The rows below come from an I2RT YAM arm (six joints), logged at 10 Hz.
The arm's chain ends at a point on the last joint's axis. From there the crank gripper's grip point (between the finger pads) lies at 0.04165 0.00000 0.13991 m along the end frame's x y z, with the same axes.
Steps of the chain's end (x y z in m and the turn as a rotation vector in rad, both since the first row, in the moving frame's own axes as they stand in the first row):
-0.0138 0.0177 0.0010 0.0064 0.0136 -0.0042
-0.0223 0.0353 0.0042 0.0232 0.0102 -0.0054
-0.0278 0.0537 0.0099 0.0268 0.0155 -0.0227
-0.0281 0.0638 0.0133 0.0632 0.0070 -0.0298
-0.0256 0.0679 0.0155 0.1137 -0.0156 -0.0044
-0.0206 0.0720 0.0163 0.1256 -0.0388 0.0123
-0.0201 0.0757 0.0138 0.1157 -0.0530 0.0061
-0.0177 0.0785 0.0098 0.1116 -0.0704 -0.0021
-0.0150 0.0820 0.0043 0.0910 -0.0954 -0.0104
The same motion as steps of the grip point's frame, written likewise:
-0.0119 0.0166 0.0004 0.0064 0.0136 -0.0042
-0.0209 0.0318 0.0037 0.0232 0.0102 -0.0054
-0.0257 0.0490 0.0092 0.0268 0.0155 -0.0227
-0.0273 0.0537 0.0127 0.0632 0.0070 -0.0298
-0.0278 0.0518 0.0152 0.1137 -0.0156 -0.0044
-0.0259 0.0549 0.0167 0.1256 -0.0388 0.0123
-0.0275 0.0597 0.0149 0.1157 -0.0530 0.0061
-0.0276 0.0627 0.0115 0.1116 -0.0704 -0.0021
-0.0286 0.0688 0.0070 0.0910 -0.0954 -0.0104

